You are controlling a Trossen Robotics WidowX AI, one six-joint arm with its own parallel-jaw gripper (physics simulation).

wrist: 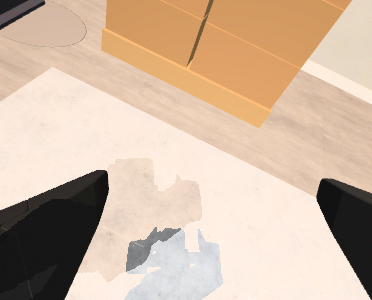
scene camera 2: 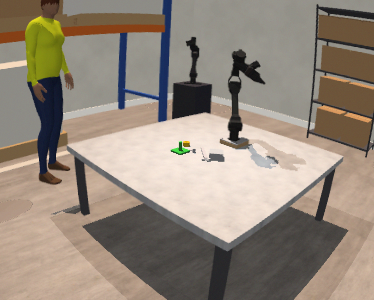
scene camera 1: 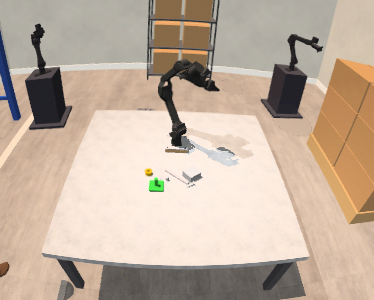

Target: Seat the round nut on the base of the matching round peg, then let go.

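The round nut, a small yellow-orange ring (scene camera 1: 149,174) (scene camera 2: 186,144), lies flat on the table (scene camera 1: 175,230) (scene camera 2: 150,170) (wrist: 50,115), apart from the peg. A green base plate (scene camera 1: 156,189) (scene camera 2: 175,150) carries an upright green peg (scene camera 1: 156,181) (scene camera 2: 180,145). In scene camera 1 the nut is behind the base and slightly left of it. My gripper (scene camera 1: 217,89) (scene camera 2: 263,82) (wrist: 213,184) is open and empty, raised high above the table and off to the right of the nut and peg. Neither nut nor peg shows in the wrist view.
A grey block (scene camera 1: 192,174) (scene camera 2: 216,156) lies right of the base, with a thin rod (scene camera 1: 176,176) beside it. A small grey piece (scene camera 1: 167,179) (scene camera 2: 194,150) lies near the base. Orange boxes (scene camera 1: 345,135) (wrist: 240,65) stand on the floor beyond the table's right edge.
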